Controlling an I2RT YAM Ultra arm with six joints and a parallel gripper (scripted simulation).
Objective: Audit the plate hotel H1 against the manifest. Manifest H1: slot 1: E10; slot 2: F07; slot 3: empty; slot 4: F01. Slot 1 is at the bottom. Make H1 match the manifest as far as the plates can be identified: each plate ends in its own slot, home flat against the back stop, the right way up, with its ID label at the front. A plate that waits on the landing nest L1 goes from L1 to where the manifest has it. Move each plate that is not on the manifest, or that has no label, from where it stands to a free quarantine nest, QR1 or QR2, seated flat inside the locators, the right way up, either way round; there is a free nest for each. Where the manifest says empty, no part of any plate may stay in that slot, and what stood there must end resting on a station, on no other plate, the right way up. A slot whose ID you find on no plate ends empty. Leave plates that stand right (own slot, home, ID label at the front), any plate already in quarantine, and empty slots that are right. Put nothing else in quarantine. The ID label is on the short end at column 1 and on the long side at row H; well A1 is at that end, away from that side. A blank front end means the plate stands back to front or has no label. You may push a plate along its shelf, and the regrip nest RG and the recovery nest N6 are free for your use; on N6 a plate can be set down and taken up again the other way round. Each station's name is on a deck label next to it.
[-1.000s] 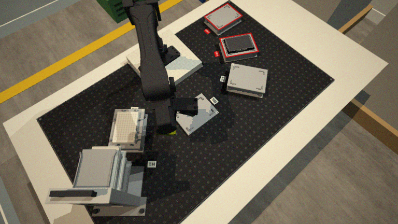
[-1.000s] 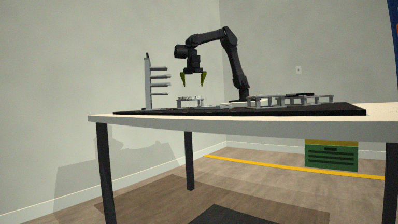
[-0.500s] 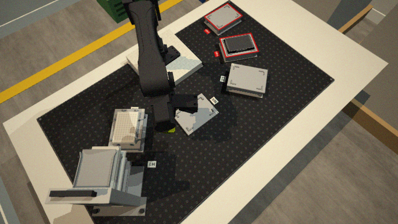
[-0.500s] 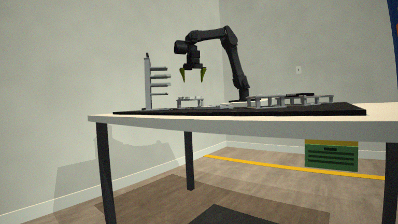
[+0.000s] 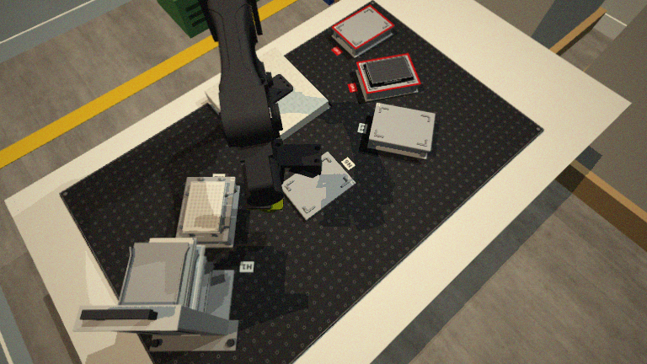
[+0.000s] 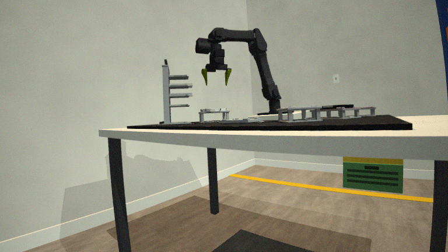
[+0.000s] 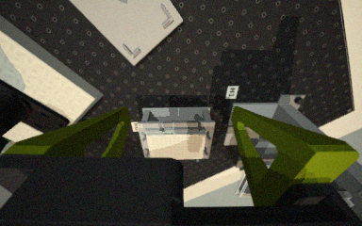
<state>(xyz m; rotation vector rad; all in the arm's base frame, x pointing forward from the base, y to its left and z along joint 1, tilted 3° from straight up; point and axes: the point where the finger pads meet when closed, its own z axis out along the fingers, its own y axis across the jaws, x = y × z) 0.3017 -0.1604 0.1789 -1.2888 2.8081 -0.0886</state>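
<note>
Right now the white well plate is 13 cm to the right of my hand, 12 cm below it and 12 cm behind it. Round my hand: regrip nest: 14 cm below, 13 cm to the right, 12 cm behind; then recovery nest N6: 19 cm below, 13 cm to the left, 1 cm behind; then H1 deck label: 19 cm below, 14 cm to the right, 4 cm ahead.
</note>
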